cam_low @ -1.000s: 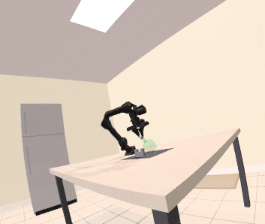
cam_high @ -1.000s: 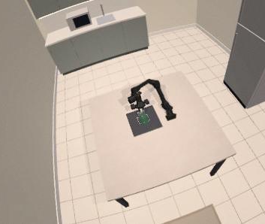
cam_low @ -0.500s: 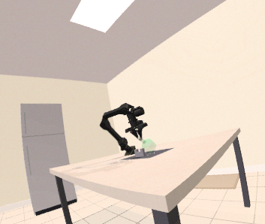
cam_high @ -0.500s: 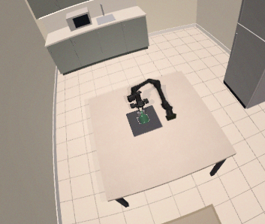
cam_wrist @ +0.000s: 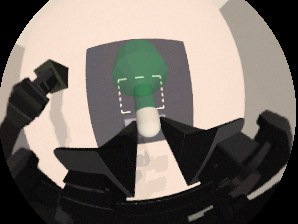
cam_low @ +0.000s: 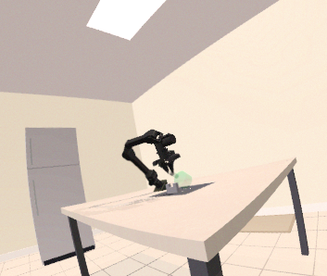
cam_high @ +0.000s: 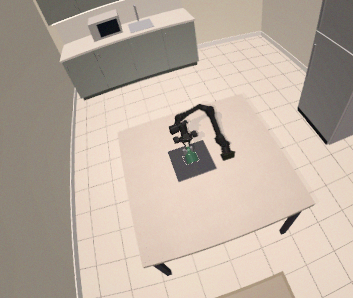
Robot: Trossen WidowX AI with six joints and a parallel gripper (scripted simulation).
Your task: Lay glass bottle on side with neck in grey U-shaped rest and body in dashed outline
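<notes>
Now: gripper tip 12 cm above the dark grey mat, 6 cm to the right of it and 1 cm past it. Also, from my gripper tip: green glass bottle: 4 cm to the left, 2 cm below.
</notes>
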